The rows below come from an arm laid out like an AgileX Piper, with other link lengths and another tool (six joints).
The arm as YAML. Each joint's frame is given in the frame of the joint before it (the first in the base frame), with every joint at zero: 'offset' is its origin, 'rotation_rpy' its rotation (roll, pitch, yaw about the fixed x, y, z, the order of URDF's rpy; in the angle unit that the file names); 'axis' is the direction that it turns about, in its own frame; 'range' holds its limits. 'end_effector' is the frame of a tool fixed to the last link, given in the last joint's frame.
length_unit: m
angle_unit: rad
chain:
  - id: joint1
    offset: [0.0, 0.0, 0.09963]
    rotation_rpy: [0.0, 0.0, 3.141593]
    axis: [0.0, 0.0, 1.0]
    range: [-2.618, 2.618]
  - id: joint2
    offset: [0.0, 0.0, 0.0]
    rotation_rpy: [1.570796, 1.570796, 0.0]
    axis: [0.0, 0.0, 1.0]
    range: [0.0, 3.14]
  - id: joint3
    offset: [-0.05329, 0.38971, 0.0]
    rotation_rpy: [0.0, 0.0, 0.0]
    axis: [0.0, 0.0, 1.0]
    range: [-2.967, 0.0]
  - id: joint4
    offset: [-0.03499, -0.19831, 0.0]
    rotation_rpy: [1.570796, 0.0, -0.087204]
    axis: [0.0, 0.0, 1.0]
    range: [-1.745, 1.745]
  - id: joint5
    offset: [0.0, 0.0, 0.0]
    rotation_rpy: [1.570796, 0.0, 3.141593]
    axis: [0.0, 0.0, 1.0]
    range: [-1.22, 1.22]
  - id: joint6
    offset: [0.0, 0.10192, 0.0]
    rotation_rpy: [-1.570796, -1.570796, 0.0]
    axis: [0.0, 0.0, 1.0]
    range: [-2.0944, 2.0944]
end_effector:
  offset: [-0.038, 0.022, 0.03]
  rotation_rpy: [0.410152, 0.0, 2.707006]
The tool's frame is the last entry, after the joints.
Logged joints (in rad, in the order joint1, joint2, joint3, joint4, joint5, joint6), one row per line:
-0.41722, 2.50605, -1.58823, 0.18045, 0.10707, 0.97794
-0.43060, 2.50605, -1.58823, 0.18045, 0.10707, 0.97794
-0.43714, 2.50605, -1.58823, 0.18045, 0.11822, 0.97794
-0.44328, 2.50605, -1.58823, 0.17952, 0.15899, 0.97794
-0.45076, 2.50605, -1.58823, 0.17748, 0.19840, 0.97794
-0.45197, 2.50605, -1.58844, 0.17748, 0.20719, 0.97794
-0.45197, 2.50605, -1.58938, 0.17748, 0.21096, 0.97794
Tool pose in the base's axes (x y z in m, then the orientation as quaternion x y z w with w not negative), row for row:
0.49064, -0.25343, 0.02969, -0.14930, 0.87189, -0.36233, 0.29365
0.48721, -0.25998, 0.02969, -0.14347, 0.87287, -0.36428, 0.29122
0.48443, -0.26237, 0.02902, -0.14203, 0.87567, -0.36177, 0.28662
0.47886, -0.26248, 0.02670, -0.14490, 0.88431, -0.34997, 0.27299
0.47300, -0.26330, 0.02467, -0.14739, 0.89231, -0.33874, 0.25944
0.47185, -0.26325, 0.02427, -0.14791, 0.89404, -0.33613, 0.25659
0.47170, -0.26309, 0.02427, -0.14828, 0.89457, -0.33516, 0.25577
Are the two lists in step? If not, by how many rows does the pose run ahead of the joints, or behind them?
They are in step.
